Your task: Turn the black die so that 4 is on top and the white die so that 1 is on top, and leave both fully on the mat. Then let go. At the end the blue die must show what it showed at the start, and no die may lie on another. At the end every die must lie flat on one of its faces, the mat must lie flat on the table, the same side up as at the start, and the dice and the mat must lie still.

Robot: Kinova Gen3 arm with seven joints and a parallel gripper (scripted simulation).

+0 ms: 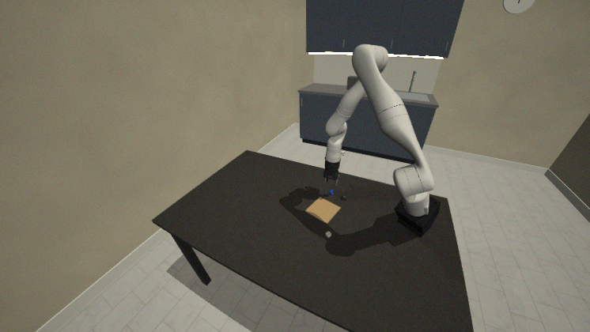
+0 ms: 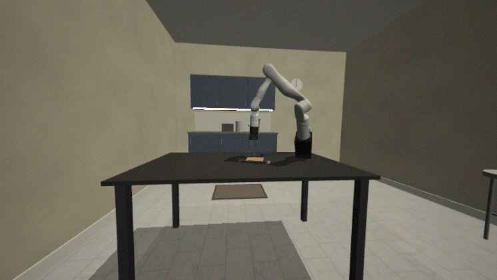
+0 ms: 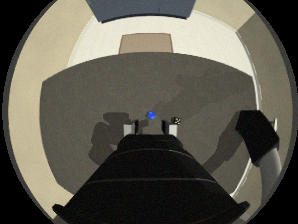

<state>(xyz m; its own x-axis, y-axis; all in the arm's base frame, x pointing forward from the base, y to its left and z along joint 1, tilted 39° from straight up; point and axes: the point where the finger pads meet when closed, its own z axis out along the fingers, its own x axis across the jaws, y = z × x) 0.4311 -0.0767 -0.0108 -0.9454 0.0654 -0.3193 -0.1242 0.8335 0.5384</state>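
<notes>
The blue die lies 20 mm to the right of my hand and 100 mm below it. Also, from my hand: white die: 120 mm behind, 260 mm to the left, 100 mm below; tan mat: 20 mm behind, 120 mm to the left, 110 mm below; black die: 80 mm behind, 10 mm to the right, 100 mm below.
</notes>
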